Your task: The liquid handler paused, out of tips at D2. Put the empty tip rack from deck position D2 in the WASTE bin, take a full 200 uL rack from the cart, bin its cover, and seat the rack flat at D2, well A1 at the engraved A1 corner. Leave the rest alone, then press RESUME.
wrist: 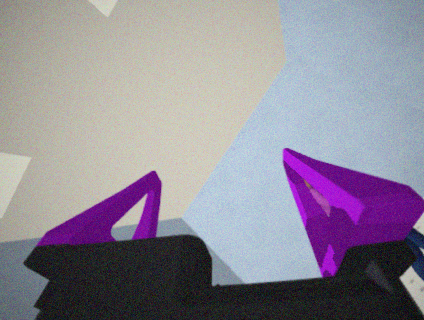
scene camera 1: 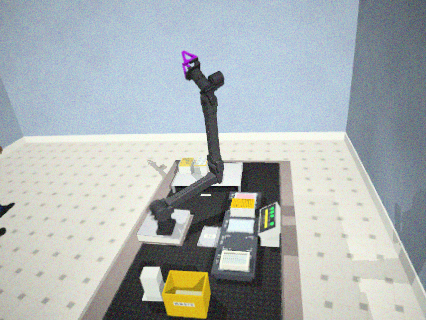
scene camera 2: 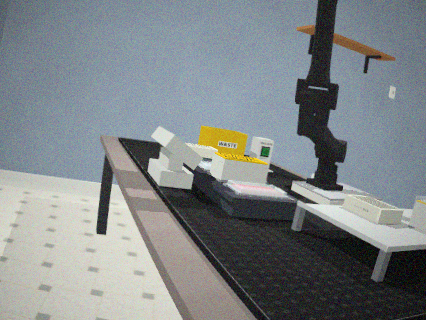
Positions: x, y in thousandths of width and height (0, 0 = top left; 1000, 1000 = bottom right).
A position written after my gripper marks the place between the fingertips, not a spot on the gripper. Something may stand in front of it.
My gripper (wrist: 513, 520) is open, with nothing in its grasp. I also see a yellow WASTE bin (scene camera 1: 417, 877) and a pale cart shelf (scene camera 1: 546, 539).
The yellow WASTE bin also shows in scene camera 2 (scene camera 2: 529, 442).
